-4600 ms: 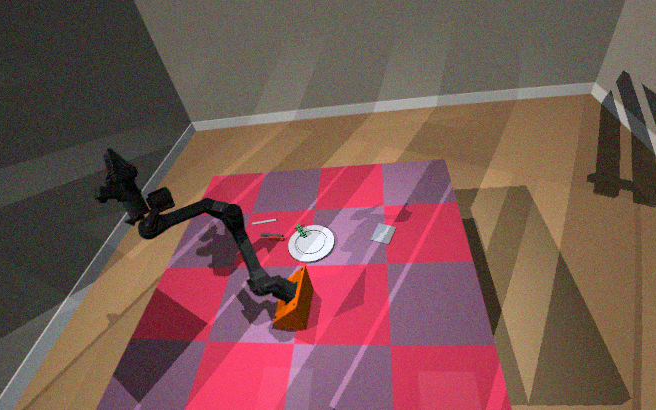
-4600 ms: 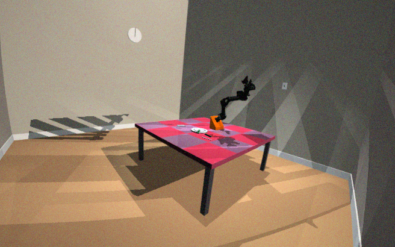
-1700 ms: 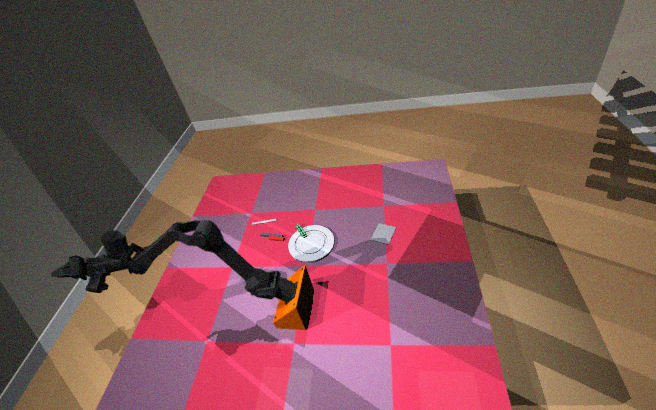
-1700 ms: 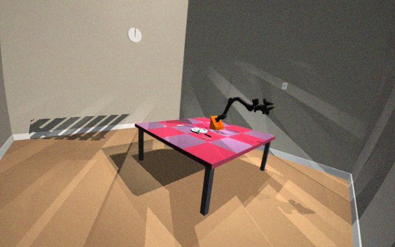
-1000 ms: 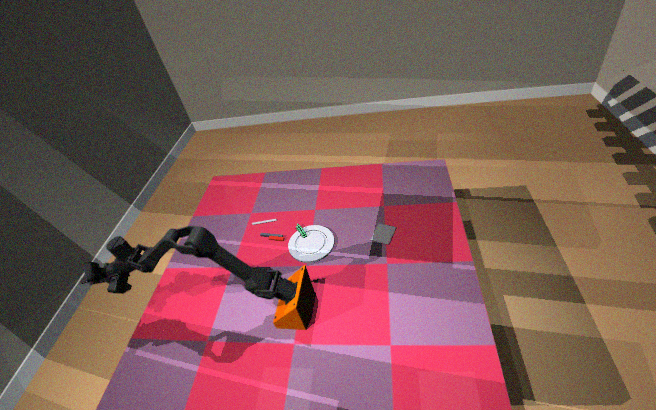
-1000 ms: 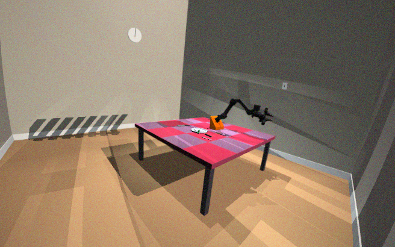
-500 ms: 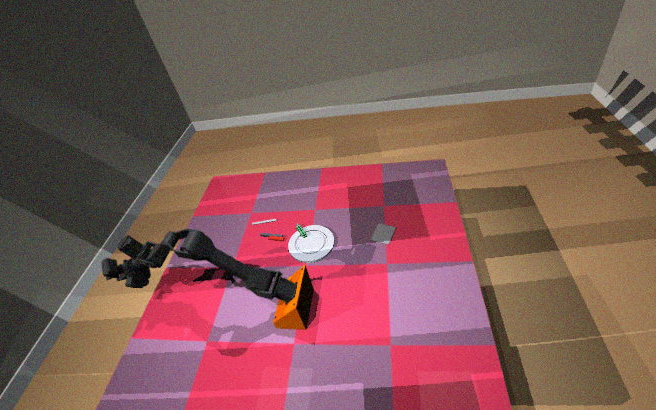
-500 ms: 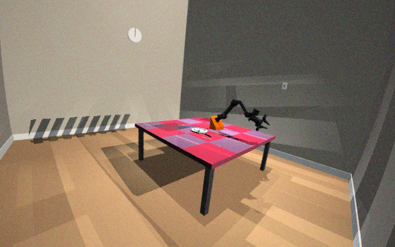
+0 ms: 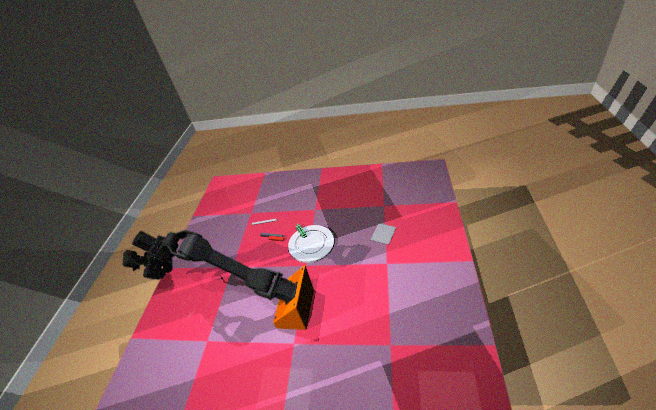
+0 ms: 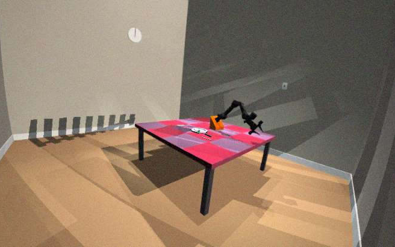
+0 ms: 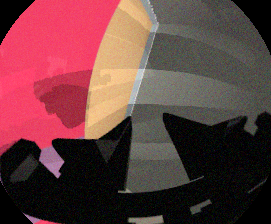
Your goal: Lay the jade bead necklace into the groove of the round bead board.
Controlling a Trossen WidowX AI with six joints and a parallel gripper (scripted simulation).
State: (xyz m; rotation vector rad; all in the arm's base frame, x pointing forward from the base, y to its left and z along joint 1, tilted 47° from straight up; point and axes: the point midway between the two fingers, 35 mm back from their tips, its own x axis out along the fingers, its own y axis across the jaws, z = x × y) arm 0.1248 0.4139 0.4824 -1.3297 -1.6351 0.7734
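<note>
Now: the thin white rod 34 cm ahead of my gripper tip, 44 cm to the right of it and 11 cm below it. Also, from my gripper tip: round white bead board: 19 cm ahead, 68 cm to the right, 11 cm below; red-handled tool: 24 cm ahead, 50 cm to the right, 11 cm below; flat grey pad: 22 cm ahead, 99 cm to the right, 11 cm below.
</note>
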